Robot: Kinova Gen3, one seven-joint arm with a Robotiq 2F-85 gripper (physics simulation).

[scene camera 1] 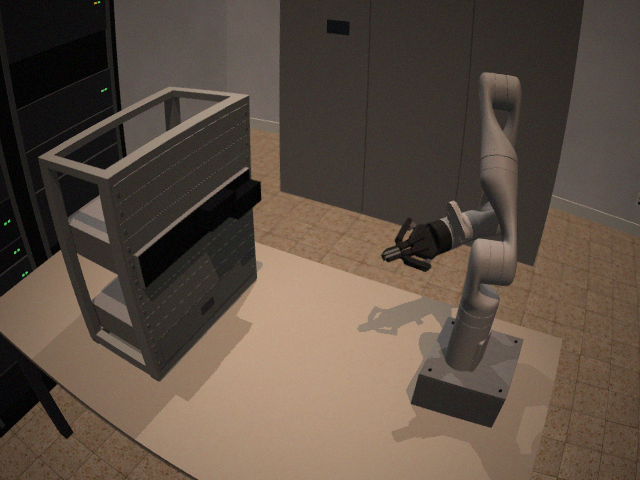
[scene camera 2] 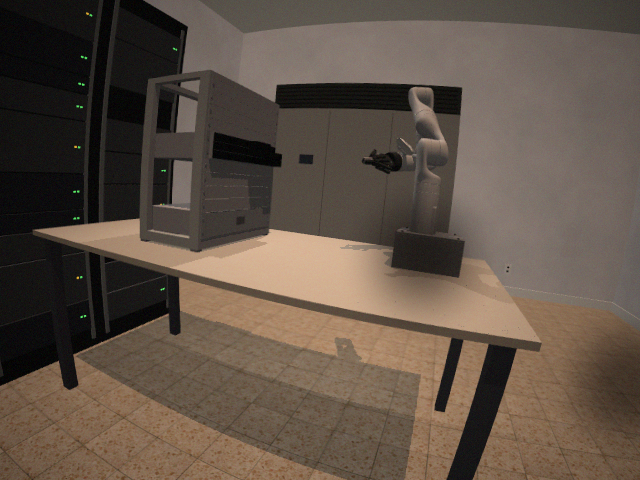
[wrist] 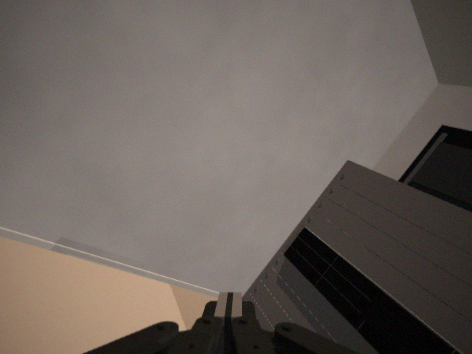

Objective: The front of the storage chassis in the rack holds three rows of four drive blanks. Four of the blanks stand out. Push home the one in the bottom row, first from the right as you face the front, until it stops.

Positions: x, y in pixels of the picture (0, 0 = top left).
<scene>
grey rack: scene camera 1; scene camera 2; wrist 322, 279
same spot on grey rack: (scene camera 2: 235, 133) = (scene camera 1: 172, 216)
</scene>
